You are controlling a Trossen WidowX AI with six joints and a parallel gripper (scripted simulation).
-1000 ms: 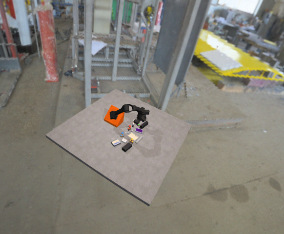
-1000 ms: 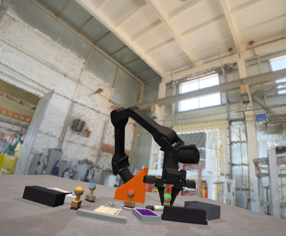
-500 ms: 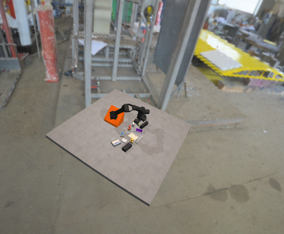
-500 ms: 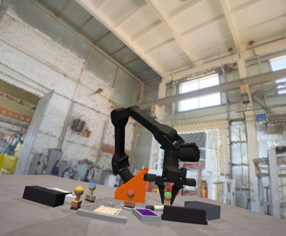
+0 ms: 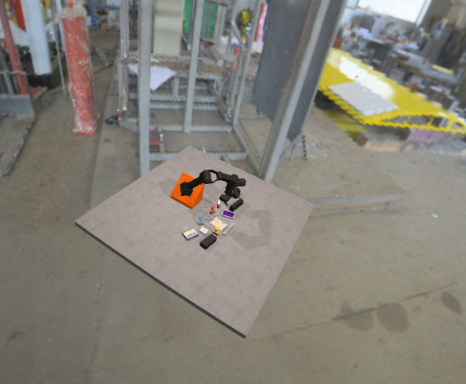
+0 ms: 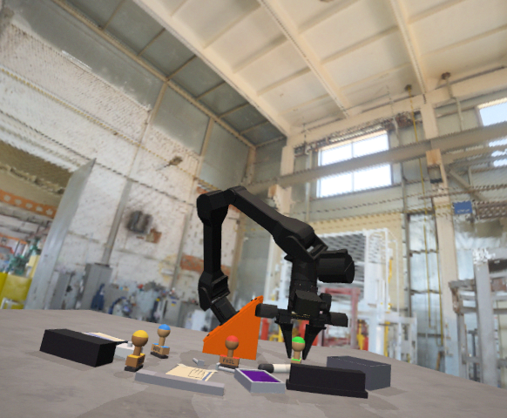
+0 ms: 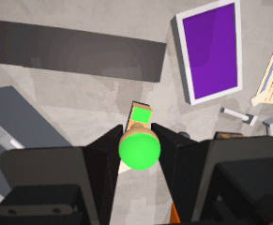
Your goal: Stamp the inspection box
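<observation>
Now: gripper tip 9 cm to the left of the purple ink pad, 5 cm short of it and 4 cm above it. The rest, counted from my gripper tip: green-knobbed stamp (right at my gripper tip); then red-knobbed stamp (13 cm to the right, 6 cm behind, 2 cm below); then marker (6 cm behind, 3 cm below, 2 cm to the right).
</observation>
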